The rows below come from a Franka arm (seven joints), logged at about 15 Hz.
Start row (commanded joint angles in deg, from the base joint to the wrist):
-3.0, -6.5, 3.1, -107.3, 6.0, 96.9, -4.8
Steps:
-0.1, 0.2, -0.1, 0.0, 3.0, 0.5, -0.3
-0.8, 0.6, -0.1, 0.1, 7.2, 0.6, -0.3
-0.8, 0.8, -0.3, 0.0, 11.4, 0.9, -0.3
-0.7, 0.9, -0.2, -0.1, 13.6, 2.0, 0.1
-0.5, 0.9, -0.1, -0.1, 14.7, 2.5, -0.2
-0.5, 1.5, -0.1, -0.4, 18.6, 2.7, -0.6
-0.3, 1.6, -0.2, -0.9, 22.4, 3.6, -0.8
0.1, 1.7, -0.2, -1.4, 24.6, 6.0, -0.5
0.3, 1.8, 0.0, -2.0, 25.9, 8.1, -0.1
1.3, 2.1, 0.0, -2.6, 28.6, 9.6, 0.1
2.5, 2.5, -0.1, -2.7, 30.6, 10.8, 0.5
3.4, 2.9, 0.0, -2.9, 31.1, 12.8, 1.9
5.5, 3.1, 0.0, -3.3, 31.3, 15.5, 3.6
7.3, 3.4, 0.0, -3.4, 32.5, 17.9, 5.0
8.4, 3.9, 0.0, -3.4, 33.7, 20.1, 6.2
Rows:
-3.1, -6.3, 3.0, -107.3, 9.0, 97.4, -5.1
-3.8, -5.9, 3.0, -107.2, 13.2, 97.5, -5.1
-3.8, -5.7, 2.8, -107.3, 17.4, 97.8, -5.1
-3.7, -5.6, 2.9, -107.4, 19.6, 98.9, -4.7
-3.5, -5.6, 3.0, -107.4, 20.7, 99.4, -5.0
-3.5, -5.0, 3.0, -107.7, 24.6, 99.6, -5.4
-3.3, -4.9, 2.9, -108.2, 28.4, 100.5, -5.6
-2.9, -4.8, 2.9, -108.7, 30.6, 102.9, -5.3
-2.7, -4.7, 3.1, -109.3, 31.9, 105.0, -4.9
-1.7, -4.4, 3.1, -109.9, 34.6, 106.5, -4.7
-0.5, -4.0, 3.0, -110.0, 36.6, 107.7, -4.3
0.4, -3.6, 3.1, -110.2, 37.1, 109.7, -2.9
2.5, -3.4, 3.1, -110.6, 37.3, 112.4, -1.2
4.3, -3.1, 3.1, -110.7, 38.5, 114.8, 0.2
5.4, -2.6, 3.1, -110.7, 39.7, 117.0, 1.4

